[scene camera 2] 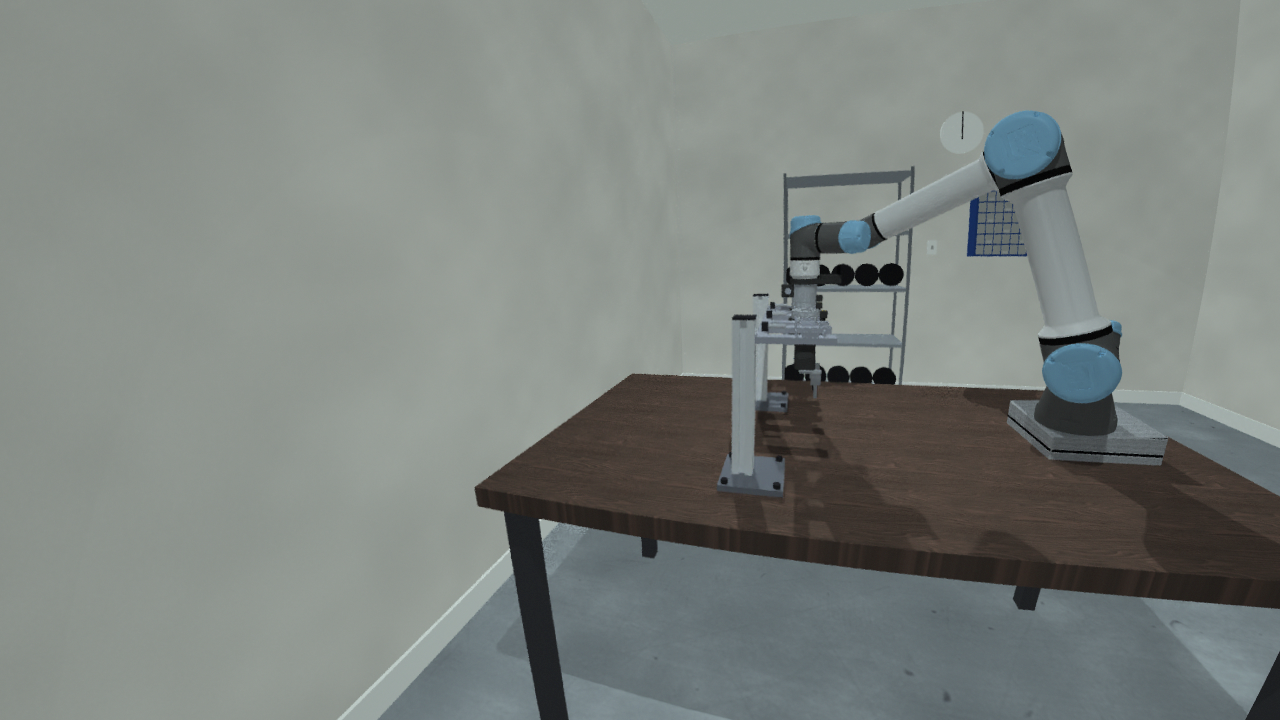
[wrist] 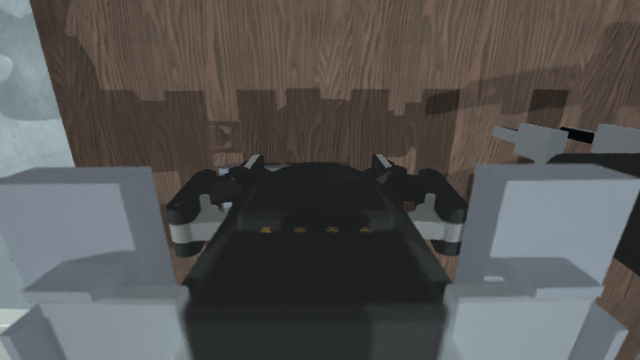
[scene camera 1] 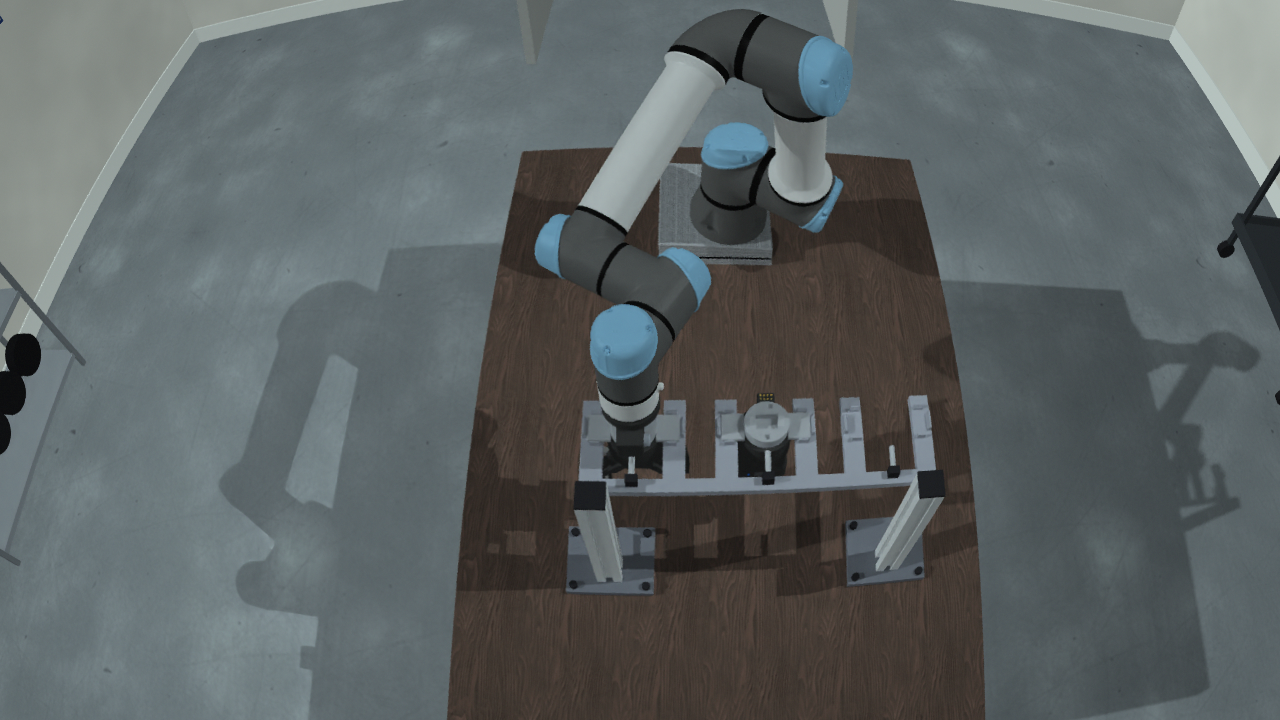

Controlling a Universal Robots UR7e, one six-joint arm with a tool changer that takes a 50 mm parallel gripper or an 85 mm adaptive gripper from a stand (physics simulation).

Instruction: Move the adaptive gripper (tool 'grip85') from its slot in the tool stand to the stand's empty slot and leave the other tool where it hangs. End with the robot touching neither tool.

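Frame: origin at the arm's base, x ahead, y left, z up, level; millimetres.
Seen in the pictures: arm's base, origin of its link: [scene camera 2: 1073, 421] [scene camera 1: 728, 215].
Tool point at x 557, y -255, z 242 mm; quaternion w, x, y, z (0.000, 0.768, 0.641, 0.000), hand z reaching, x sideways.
Offsets run from my tool point to a thing's top centre. "spot": to the spot under its first point. Level surfaces: height alone.
The adaptive gripper 'grip85' [scene camera 1: 633, 453] [wrist: 318, 165] hangs upright in the left slot of the tool stand [scene camera 1: 698, 487] [scene camera 2: 743, 402], in scene camera 1. Its side plates sit on the slot's two arms. Its fingers are spread and hold nothing. The robot's wrist [scene camera 1: 628, 401] [scene camera 2: 804, 268] stands directly on top of it with no visible gap; whether the coupling is locked cannot be seen. The parallel gripper [scene camera 1: 767, 429] [scene camera 2: 805, 358] [wrist: 540, 142] hangs in the middle slot, with no arm on it. The empty slot @(spot: 95 mm ahead, 289 mm left, 18 mm down) [scene camera 1: 852, 452] is at the right end.
Upright pins @(spot: 94 mm ahead, 164 mm left, 5 mm down) [scene camera 1: 767, 465] stand along the crossbar behind the slots. Two posts [scene camera 1: 597, 537] [scene camera 1: 909, 523] on foot plates carry the stand on the wooden table @(300 mm down) [scene camera 1: 716, 644] [scene camera 2: 895, 501]. The robot's base [scene camera 1: 729, 214] [scene camera 2: 1078, 411] is across the table from the stand.
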